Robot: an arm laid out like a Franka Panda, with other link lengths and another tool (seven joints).
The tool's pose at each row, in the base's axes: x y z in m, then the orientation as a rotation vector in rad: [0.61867, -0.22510, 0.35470, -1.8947, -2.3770, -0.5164]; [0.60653, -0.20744, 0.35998, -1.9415, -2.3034, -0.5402]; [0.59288, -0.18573, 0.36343, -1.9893, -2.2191, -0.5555]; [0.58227, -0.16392, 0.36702, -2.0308, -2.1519, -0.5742]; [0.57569, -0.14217, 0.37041, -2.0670, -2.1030, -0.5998]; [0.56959, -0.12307, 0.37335, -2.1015, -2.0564, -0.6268]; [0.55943, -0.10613, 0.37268, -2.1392, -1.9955, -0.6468]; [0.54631, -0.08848, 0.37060, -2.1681, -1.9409, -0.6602]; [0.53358, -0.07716, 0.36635, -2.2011, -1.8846, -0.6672]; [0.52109, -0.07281, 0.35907, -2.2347, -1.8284, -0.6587]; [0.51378, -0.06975, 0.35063, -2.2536, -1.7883, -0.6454]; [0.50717, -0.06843, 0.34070, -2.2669, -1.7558, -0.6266]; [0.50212, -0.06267, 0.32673, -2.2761, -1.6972, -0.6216]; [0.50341, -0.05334, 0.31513, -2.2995, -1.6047, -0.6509]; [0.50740, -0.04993, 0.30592, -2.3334, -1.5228, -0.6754]
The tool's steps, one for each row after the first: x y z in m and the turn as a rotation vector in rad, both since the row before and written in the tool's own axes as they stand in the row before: [0.02083, -0.00709, -0.00174, -0.0072, 0.0230, 0.0564]; [0.02400, -0.00955, 0.00143, -0.0008, 0.0243, 0.0635]; [0.02304, -0.00805, 0.00239, -0.0076, 0.0179, 0.0517]; [0.02206, -0.00533, 0.00355, -0.0166, 0.0123, 0.0387]; [0.01914, -0.00580, 0.00325, -0.0183, 0.0117, 0.0365]; [0.01558, -0.01109, 0.00500, -0.0124, 0.0135, 0.0465]; [0.01498, -0.01509, 0.00598, -0.0069, 0.0126, 0.0407]; [0.00766, -0.01479, 0.00555, -0.0060, 0.0079, 0.0435]; [-0.00056, -0.01408, 0.00542, 0.0016, 0.0010, 0.0452]; [-0.00210, -0.00890, 0.00710, 0.0077, 0.0005, 0.0317]; [-0.00446, -0.00784, 0.00792, 0.0116, -0.0019, 0.0262]; [-0.00228, -0.00771, 0.01375, 0.0134, 0.0160, 0.0405]; [0.00285, -0.00231, 0.01449, -0.0071, 0.0347, 0.0620]; [-0.00067, 0.00215, 0.01036, -0.0167, 0.0215, 0.0579]
